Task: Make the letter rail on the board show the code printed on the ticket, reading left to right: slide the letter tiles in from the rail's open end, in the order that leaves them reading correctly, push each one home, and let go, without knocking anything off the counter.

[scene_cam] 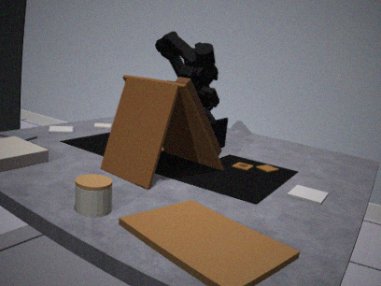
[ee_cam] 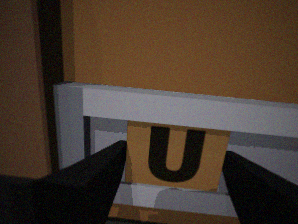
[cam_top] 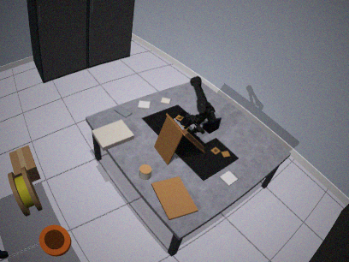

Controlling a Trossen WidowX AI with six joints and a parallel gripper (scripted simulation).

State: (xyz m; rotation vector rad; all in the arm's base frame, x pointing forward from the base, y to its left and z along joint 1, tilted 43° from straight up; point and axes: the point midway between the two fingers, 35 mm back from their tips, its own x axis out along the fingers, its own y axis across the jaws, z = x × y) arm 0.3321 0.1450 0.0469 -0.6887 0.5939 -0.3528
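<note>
Now: the white ticket 8 cm below my gripper tip, 6 cm behind it and 2 cm to the right of it. The rest, counted from my gripper tip: lidded jar (37 cm ahead, 14 cm below, 6 cm to the left); flat orange panel (33 cm ahead, 32 cm to the left, 17 cm below); black mat (18 cm below, 16 cm behind, 7 cm to the right).
</note>
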